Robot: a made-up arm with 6 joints. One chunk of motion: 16 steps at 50 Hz.
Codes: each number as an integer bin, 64 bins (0 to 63) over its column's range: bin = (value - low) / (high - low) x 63, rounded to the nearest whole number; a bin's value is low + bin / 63 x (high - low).
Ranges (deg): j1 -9..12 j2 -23..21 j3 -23..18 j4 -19..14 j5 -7..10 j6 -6..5
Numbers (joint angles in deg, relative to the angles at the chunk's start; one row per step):
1: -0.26 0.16 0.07 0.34 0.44 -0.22
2: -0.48 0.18 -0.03 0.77 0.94 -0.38
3: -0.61 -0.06 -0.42 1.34 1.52 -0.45
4: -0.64 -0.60 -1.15 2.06 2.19 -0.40
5: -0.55 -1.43 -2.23 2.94 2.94 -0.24
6: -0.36 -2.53 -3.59 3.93 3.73 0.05
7: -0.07 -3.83 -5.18 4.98 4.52 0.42
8: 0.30 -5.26 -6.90 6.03 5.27 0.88
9: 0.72 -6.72 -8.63 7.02 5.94 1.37
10: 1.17 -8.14 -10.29 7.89 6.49 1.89
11: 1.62 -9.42 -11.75 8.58 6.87 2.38
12: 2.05 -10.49 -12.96 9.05 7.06 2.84
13: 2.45 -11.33 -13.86 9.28 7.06 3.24
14: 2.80 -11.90 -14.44 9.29 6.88 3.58
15: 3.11 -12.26 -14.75 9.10 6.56 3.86
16: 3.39 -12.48 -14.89 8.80 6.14 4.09
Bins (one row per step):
1: 26 33 35 37 28 33
2: 26 33 35 38 29 32
3: 25 33 35 39 32 32
4: 25 32 34 40 34 32
5: 25 31 32 42 37 33
6: 26 29 30 44 40 35
7: 27 27 27 46 43 37
8: 28 25 25 48 45 39
9: 29 23 22 50 48 42
10: 31 21 20 51 50 45
11: 32 19 17 53 51 48
12: 33 18 15 54 52 51
13: 34 17 14 54 52 53
14: 35 16 13 54 51 55
15: 36 15 13 54 50 56
16: 37 15 12 53 49 58

